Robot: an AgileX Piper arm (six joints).
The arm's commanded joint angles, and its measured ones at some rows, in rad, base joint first. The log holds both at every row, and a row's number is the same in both.
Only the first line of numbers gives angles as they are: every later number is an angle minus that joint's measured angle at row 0.
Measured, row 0:
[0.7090, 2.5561, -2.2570, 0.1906, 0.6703, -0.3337]
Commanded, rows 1 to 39:
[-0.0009, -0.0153, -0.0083, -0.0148, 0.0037, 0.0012]
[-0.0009, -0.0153, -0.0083, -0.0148, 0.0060, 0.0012]
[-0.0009, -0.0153, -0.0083, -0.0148, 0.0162, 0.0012]
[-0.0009, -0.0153, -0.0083, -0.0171, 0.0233, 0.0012]
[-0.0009, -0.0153, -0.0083, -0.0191, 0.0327, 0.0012]
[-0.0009, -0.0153, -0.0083, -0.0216, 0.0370, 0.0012]
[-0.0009, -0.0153, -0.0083, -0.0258, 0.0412, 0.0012]
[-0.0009, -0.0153, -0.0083, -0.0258, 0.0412, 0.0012]
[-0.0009, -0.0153, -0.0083, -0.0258, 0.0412, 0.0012]
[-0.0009, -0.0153, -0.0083, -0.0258, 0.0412, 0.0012]
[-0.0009, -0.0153, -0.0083, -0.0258, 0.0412, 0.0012]
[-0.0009, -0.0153, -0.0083, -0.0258, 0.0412, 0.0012]
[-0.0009, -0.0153, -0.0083, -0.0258, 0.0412, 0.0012]
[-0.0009, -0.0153, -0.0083, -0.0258, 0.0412, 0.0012]
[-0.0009, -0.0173, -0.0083, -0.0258, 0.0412, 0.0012]
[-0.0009, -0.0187, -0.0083, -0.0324, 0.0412, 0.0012]
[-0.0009, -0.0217, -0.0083, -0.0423, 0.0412, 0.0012]
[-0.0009, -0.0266, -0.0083, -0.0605, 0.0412, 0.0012]
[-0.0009, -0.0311, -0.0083, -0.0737, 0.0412, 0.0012]
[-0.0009, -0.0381, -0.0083, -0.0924, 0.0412, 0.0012]
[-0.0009, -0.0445, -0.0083, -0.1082, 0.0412, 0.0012]
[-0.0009, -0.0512, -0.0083, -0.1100, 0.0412, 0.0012]
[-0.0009, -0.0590, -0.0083, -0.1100, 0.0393, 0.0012]
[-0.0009, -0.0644, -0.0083, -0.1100, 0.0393, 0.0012]
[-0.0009, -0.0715, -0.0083, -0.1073, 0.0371, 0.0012]
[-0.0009, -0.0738, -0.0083, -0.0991, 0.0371, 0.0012]
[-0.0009, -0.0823, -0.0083, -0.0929, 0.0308, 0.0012]
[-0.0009, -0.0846, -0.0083, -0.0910, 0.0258, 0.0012]
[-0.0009, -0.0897, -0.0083, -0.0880, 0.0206, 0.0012]
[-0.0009, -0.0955, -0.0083, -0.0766, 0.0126, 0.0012]
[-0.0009, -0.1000, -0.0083, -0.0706, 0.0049, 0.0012]
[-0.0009, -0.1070, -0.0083, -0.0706, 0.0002, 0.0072]
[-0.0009, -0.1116, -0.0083, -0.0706, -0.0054, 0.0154]
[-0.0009, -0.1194, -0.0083, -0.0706, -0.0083, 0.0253]
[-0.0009, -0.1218, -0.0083, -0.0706, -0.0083, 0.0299]
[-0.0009, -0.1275, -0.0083, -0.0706, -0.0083, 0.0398]
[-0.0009, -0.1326, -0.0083, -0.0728, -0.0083, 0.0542]
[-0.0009, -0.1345, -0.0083, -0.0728, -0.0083, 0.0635]
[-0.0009, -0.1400, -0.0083, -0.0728, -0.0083, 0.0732]
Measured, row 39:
[0.0000, -0.1114, -0.0038, -0.0811, 0.0077, 0.0352]
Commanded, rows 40 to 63:
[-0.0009, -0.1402, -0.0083, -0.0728, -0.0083, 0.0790]
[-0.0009, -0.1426, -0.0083, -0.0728, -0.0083, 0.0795]
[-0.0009, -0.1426, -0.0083, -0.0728, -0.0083, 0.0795]
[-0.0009, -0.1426, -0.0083, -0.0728, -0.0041, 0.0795]
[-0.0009, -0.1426, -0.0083, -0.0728, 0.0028, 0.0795]
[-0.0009, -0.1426, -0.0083, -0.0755, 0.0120, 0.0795]
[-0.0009, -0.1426, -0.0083, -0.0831, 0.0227, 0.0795]
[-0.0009, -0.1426, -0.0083, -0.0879, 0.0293, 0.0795]
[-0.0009, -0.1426, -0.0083, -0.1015, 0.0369, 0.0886]
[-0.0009, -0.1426, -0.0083, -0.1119, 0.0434, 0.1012]
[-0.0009, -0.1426, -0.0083, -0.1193, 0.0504, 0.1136]
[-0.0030, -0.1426, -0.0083, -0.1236, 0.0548, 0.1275]
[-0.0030, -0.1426, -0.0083, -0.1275, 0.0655, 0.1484]
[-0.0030, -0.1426, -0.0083, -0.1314, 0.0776, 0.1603]
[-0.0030, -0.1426, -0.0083, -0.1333, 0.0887, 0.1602]
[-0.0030, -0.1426, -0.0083, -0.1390, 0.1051, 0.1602]
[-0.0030, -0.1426, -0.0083, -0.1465, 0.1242, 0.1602]
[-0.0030, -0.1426, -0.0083, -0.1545, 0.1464, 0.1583]
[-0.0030, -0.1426, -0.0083, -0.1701, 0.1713, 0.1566]
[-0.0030, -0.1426, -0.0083, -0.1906, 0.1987, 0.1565]
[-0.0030, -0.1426, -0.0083, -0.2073, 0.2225, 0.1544]
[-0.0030, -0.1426, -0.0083, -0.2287, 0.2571, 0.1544]
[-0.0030, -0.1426, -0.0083, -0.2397, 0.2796, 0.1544]
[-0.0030, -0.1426, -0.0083, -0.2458, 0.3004, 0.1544]
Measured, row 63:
[0.0000, -0.1294, -0.0038, -0.1906, 0.2071, 0.1526]
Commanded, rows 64 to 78:
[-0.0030, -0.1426, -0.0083, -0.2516, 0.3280, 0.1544]
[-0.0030, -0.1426, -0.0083, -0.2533, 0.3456, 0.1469]
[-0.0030, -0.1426, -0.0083, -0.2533, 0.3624, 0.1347]
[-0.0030, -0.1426, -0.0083, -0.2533, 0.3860, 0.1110]
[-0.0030, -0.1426, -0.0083, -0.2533, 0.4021, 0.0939]
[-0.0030, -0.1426, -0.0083, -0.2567, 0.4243, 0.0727]
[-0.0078, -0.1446, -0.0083, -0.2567, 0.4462, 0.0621]
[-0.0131, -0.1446, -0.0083, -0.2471, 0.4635, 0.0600]
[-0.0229, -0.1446, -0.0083, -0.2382, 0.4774, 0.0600]
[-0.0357, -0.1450, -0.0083, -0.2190, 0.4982, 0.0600]
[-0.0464, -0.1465, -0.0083, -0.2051, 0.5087, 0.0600]
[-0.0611, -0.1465, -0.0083, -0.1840, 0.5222, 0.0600]
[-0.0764, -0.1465, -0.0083, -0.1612, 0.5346, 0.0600]
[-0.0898, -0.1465, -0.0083, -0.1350, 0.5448, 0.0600]
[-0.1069, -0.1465, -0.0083, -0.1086, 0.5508, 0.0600]
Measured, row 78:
[-0.0491, -0.1294, -0.0038, -0.1906, 0.5079, 0.0717]
